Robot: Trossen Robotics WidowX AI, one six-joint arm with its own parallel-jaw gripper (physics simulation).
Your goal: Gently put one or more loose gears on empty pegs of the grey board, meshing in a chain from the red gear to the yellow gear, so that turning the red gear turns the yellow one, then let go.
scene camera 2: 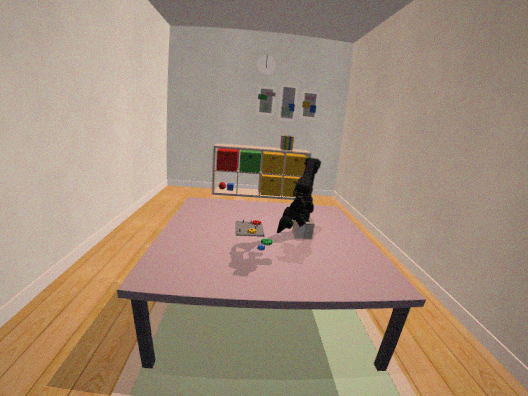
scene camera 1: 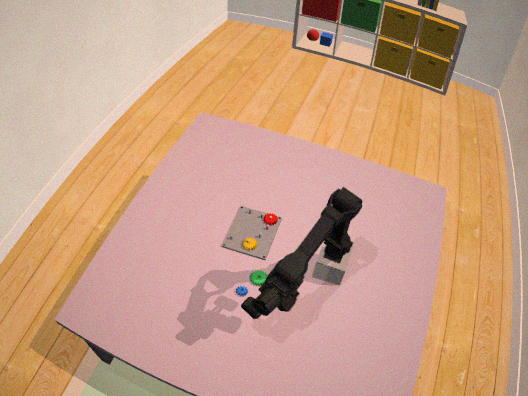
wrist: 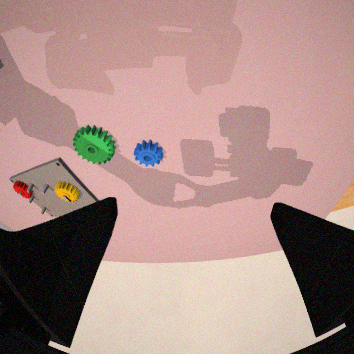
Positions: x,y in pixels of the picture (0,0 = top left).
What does the green gear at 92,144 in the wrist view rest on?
The table.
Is my gripper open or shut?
Open.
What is my gripper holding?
Nothing.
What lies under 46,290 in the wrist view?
My gripper.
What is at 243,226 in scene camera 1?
A grey board.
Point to a grey board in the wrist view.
At 55,170
